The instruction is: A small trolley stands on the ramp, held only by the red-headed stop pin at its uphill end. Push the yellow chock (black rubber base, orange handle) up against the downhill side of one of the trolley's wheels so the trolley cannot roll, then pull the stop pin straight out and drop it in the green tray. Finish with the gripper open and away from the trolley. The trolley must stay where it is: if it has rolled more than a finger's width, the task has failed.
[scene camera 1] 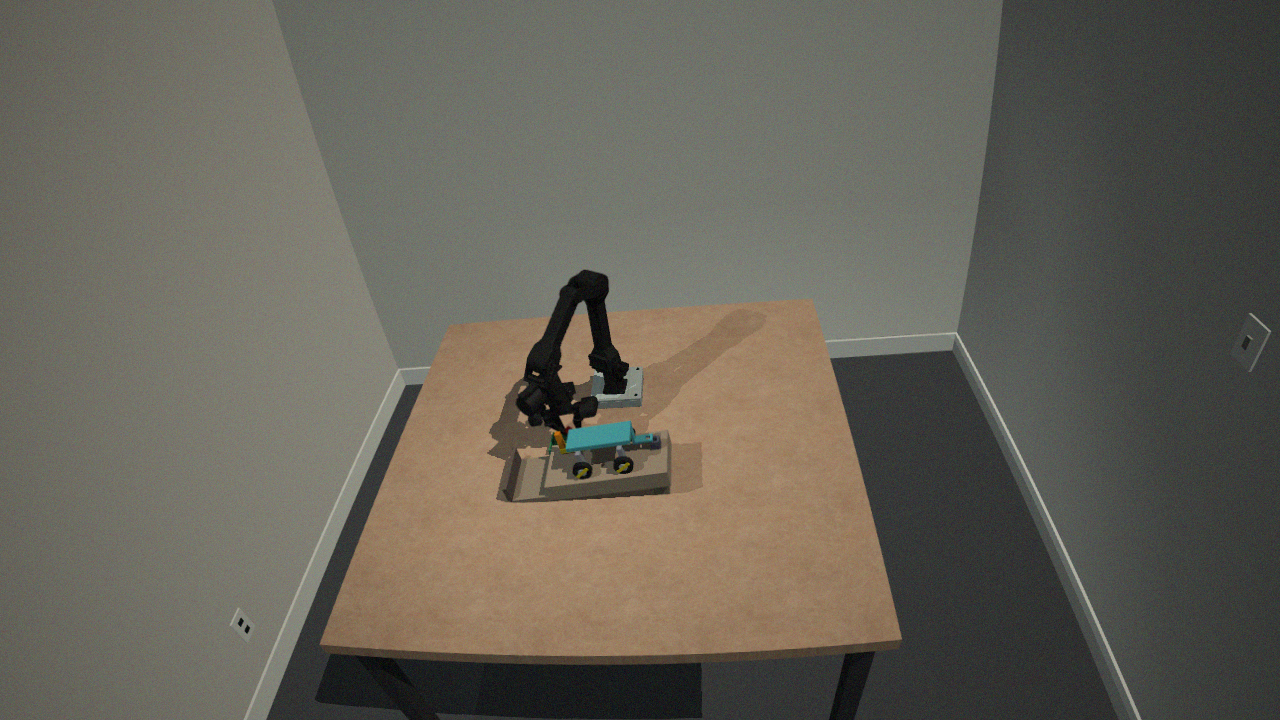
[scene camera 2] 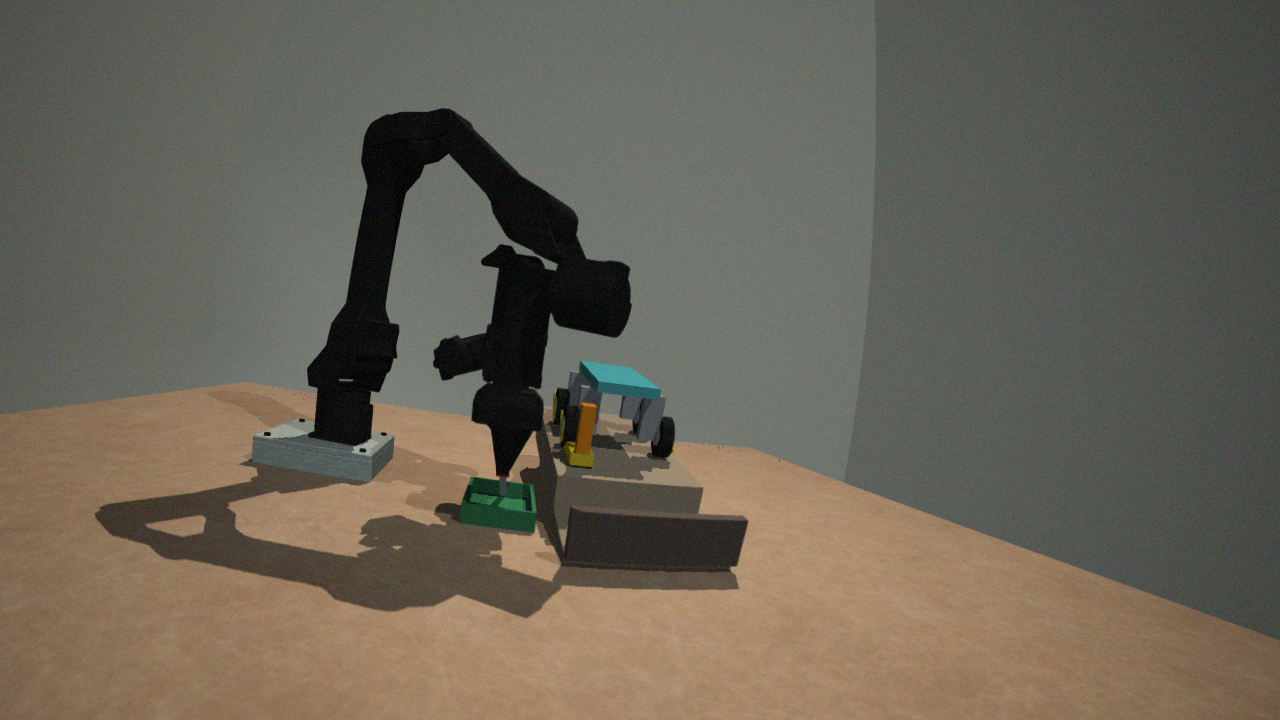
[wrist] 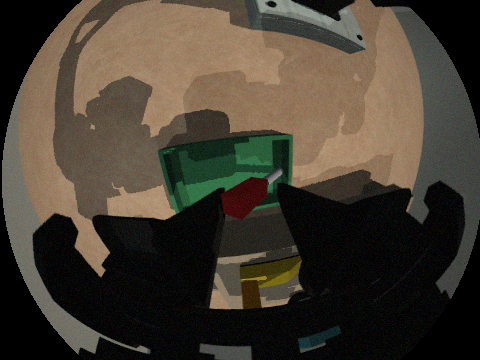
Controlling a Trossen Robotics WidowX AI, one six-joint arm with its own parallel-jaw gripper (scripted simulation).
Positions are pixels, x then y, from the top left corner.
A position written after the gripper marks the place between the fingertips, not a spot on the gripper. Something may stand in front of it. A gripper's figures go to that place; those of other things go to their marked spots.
Scene:
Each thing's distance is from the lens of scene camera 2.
gripper point(scene camera 2: 503, 467): 0.60 m
yellow chock point(scene camera 2: 579, 454): 0.58 m
brown ramp point(scene camera 2: 625, 475): 0.58 m
green tray point(scene camera 2: 489, 499): 0.62 m
dark end wall point(scene camera 2: 605, 535): 0.46 m
The marked spots on the dark end wall and the yellow chock are 0.15 m apart.

